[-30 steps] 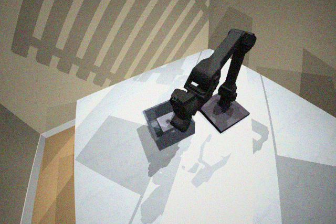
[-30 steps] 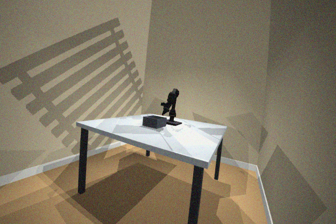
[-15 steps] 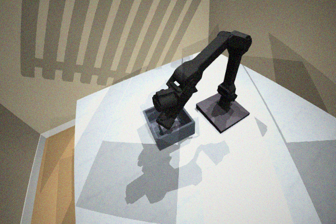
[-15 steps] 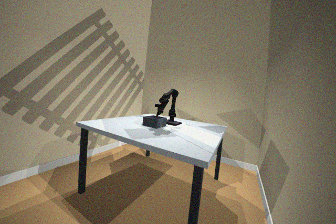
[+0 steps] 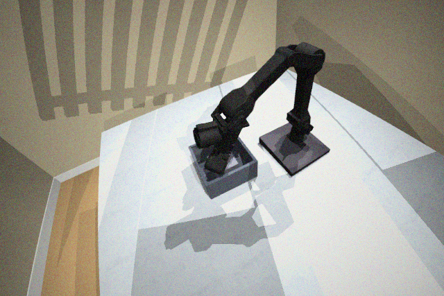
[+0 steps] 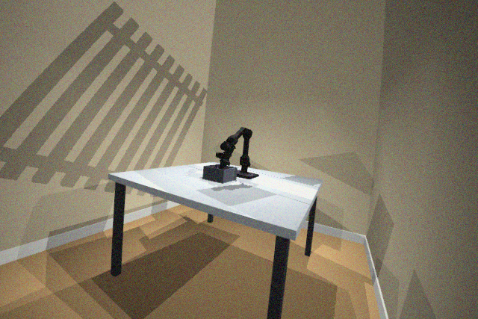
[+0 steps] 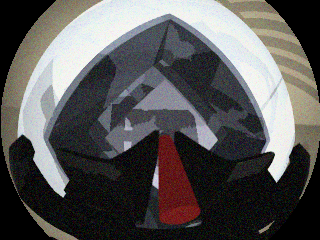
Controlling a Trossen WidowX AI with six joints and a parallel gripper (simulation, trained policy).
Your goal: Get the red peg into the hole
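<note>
The red peg lies 30 mm above my gripper tip, 10 mm to the left of it and 10 mm behind it. The rest, counted from my gripper tip: grey box: 40 mm below, 10 mm to the left; then pale plate: 30 mm below, 10 mm to the left.
</note>
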